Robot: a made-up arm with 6 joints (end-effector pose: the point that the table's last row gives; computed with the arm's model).
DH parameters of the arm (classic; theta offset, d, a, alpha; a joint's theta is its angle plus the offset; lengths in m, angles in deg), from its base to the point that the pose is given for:
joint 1: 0 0.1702 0 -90
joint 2: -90 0 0.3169 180
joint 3: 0 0 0 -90
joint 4: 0 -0.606 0 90
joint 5: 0 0.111 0 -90
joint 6: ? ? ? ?
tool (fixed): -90 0 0 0
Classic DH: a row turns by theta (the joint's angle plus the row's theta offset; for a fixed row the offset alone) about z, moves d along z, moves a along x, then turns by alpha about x.
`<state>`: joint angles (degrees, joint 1 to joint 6).
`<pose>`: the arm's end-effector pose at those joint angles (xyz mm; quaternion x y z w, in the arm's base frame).
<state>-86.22 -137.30 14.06 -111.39 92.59 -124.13</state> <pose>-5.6 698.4 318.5 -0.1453 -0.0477 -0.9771 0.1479</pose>
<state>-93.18 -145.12 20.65 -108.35 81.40 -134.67</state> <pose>76.1 739.6 161.3 0.1823 0.2650 0.9468 0.0126</pose>
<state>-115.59 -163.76 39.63 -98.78 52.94 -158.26</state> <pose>312.6 613.5 -273.9 0.3373 0.6361 0.5667 0.4006</pose>
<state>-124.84 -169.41 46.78 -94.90 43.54 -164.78</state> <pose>357.8 497.4 -409.9 0.3889 0.6808 0.3756 0.4941</pose>
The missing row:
joint 6: 90 0 0 90
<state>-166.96 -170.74 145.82 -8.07 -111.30 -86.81</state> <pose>-393.3 21.7 -570.6 -0.7513 0.1077 0.1903 0.6227</pose>
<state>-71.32 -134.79 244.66 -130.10 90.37 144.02</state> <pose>187.8 -332.1 68.7 0.2274 0.3213 -0.8519 0.3455</pose>
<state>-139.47 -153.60 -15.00 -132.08 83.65 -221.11</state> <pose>459.5 295.0 348.9 -0.3490 -0.5784 -0.7355 0.0513</pose>
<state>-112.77 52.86 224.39 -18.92 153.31 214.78</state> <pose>35.3 355.5 486.4 -0.5234 0.6714 0.5247 0.0019</pose>
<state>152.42 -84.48 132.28 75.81 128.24 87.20</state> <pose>665.4 -316.9 -248.2 -0.1621 0.2672 -0.9358 0.1632</pose>
